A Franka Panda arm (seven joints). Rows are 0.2 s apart.
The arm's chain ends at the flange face. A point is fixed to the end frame.
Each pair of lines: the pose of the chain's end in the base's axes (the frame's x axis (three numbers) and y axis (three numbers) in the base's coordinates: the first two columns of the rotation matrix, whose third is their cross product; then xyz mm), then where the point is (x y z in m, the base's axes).
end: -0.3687, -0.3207, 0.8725, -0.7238, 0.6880, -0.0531, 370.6, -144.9, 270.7
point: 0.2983 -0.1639 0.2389
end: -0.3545, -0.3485, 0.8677, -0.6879, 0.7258, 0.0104, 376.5, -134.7, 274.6
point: 0.3022 -0.1482 0.2446
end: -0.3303, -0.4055, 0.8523, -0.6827, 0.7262, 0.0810, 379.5, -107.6, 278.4
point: 0.3042 -0.1187 0.2498
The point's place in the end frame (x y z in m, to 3 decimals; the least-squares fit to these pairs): 0.005 0.041 0.070
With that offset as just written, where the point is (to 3 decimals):
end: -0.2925, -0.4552, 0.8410, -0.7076, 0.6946, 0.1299, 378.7, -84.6, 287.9
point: 0.303 -0.097 0.261
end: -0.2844, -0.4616, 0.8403, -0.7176, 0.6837, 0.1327, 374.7, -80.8, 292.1
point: 0.299 -0.095 0.265
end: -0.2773, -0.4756, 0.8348, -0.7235, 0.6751, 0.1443, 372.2, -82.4, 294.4
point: 0.297 -0.097 0.267
